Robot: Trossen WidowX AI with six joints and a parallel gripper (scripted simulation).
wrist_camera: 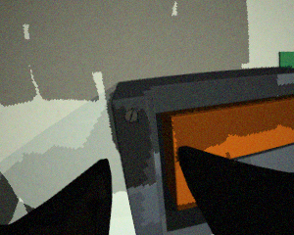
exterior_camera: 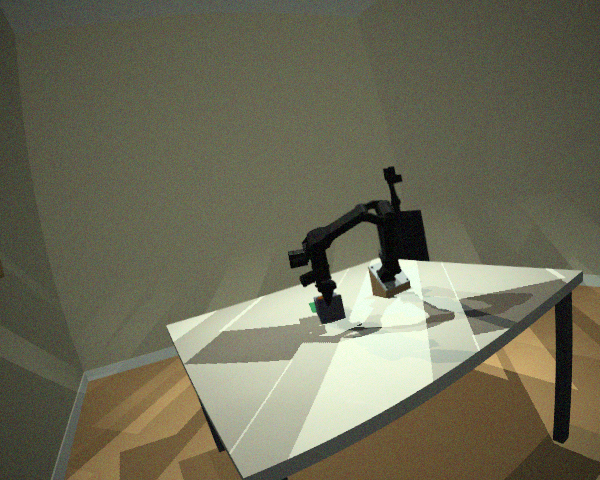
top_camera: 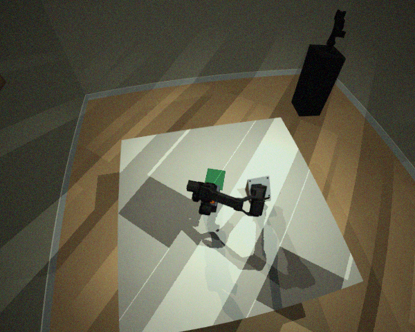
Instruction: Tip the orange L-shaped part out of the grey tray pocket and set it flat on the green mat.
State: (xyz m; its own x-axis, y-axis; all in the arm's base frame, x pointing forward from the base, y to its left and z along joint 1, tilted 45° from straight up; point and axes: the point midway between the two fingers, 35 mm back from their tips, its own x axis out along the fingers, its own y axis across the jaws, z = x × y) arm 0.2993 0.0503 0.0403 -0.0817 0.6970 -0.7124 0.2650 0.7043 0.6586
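The orange l-shaped part is 50 mm to the right of my gripper tip, 20 mm behind it and 10 mm below it. From my gripper tip the other things lie so: green mat (210 mm to the right, 80 mm below, 70 mm behind).
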